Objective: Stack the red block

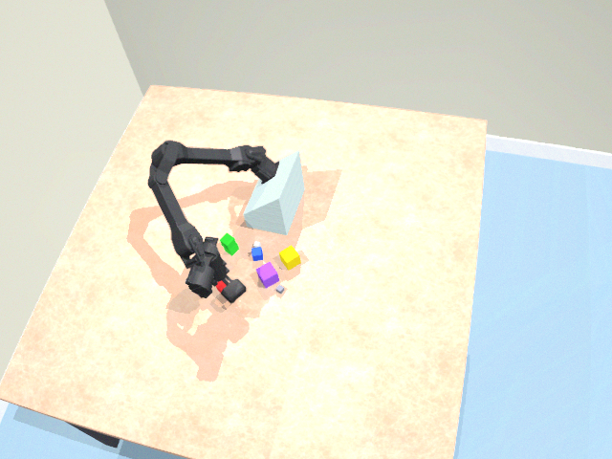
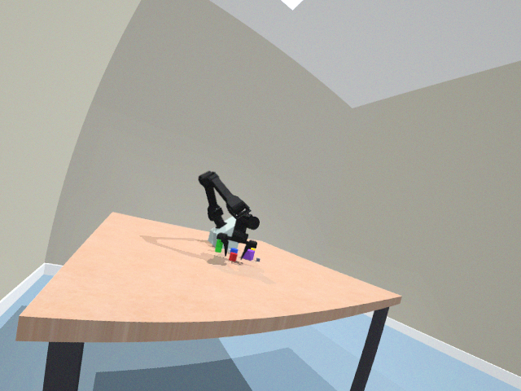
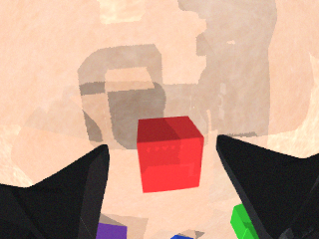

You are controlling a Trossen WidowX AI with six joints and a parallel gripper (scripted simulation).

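Now: gripper tip 13 cm past the blue block and 7 cm to the right of it. From my gripper tip the other things lie so: tiny grey cube 2 cm behind, 16 cm to the left; then purple block 6 cm behind, 12 cm to the left, 1 cm above; then red block 1 cm above.
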